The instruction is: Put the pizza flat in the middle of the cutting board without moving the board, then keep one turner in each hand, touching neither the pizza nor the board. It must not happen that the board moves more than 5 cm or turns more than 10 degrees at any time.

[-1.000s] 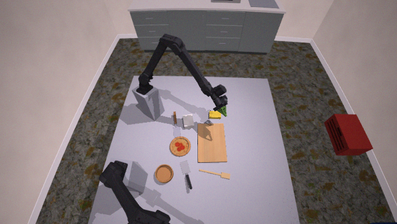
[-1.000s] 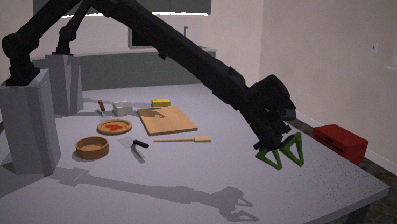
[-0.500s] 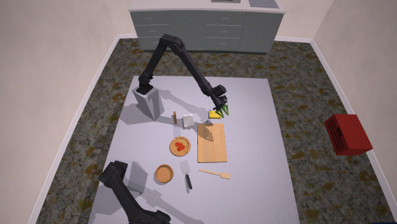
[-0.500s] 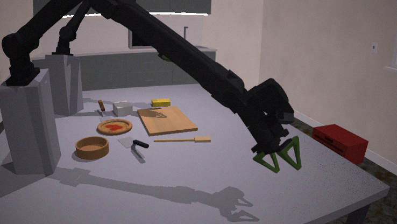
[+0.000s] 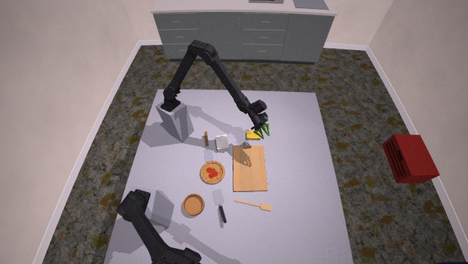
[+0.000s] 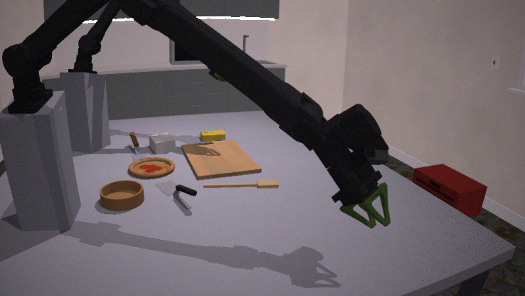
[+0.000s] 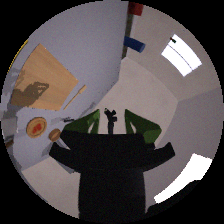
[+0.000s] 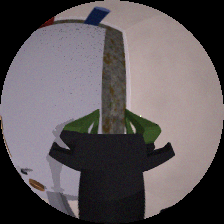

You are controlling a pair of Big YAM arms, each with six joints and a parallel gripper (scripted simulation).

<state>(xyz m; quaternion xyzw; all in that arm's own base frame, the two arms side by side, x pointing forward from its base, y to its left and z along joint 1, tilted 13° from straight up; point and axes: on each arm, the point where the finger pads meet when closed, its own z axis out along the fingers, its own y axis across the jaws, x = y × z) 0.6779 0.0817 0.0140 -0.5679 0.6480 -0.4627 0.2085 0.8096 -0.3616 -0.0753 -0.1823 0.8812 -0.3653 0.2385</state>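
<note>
The black-handled turner lies 520 mm to the left of my right hand, 340 mm behind it and 140 mm below it. The rest, counted from my right hand: wooden spatula 570 mm to the left, 160 mm below, 110 mm behind; then wooden cutting board 840 mm to the left, 170 mm behind, 160 mm below; then wooden bowl 530 mm to the left, 530 mm behind, 150 mm below.
</note>
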